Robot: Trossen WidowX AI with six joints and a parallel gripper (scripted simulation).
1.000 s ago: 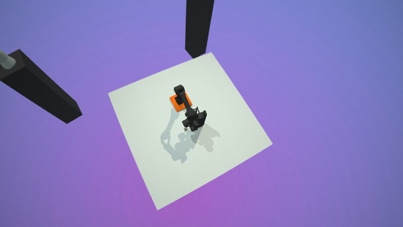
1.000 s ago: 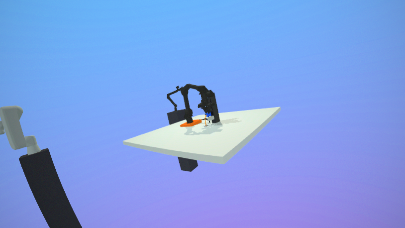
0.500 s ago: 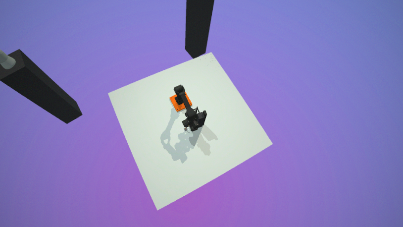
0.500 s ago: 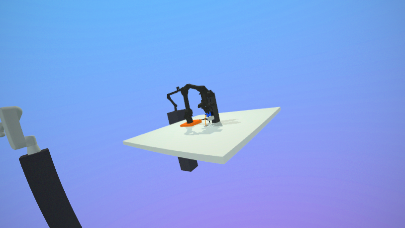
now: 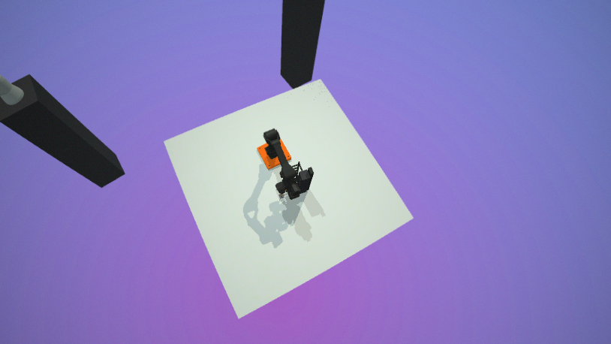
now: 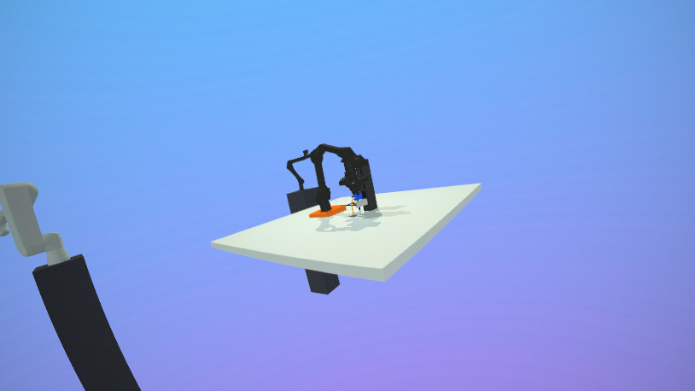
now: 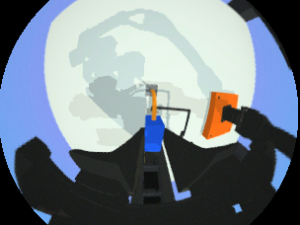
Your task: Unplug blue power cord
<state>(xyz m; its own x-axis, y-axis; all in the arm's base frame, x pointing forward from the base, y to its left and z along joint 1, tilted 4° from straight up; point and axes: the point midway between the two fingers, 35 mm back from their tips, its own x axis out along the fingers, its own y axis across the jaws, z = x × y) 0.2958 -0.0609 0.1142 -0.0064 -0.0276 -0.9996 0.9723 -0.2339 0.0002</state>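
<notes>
The blue plug lies 3 cm to the left of my gripper tip.
</notes>
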